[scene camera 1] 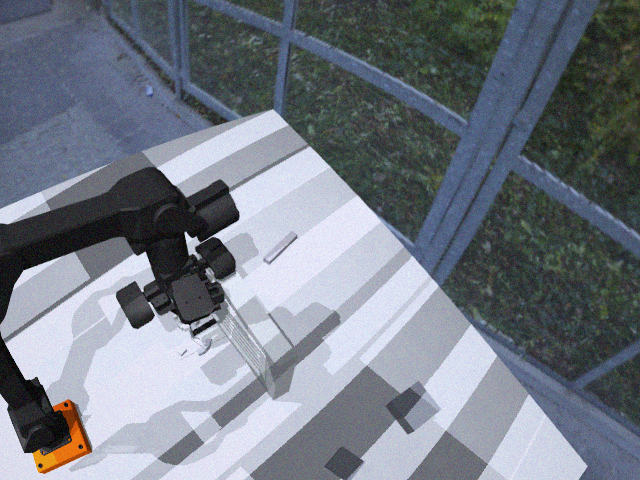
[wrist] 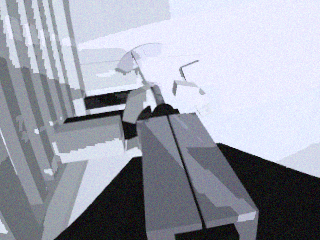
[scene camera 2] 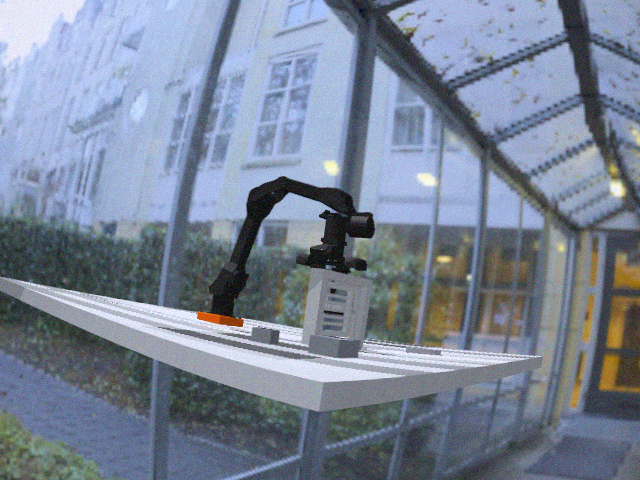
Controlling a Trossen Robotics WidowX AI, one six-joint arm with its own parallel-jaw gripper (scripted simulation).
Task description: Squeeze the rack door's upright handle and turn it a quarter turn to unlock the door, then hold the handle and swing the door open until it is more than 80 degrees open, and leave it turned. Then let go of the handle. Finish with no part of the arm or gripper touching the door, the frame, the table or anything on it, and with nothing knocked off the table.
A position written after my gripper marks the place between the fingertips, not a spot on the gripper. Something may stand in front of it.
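Note:
Visible here is my gripper (scene camera 1: 183, 308), found also in the wrist view (wrist: 177, 161) and in scene camera 2 (scene camera 2: 327, 294). A slatted rack door (scene camera 1: 226, 318) is visible too, and again in the wrist view (wrist: 55, 132).

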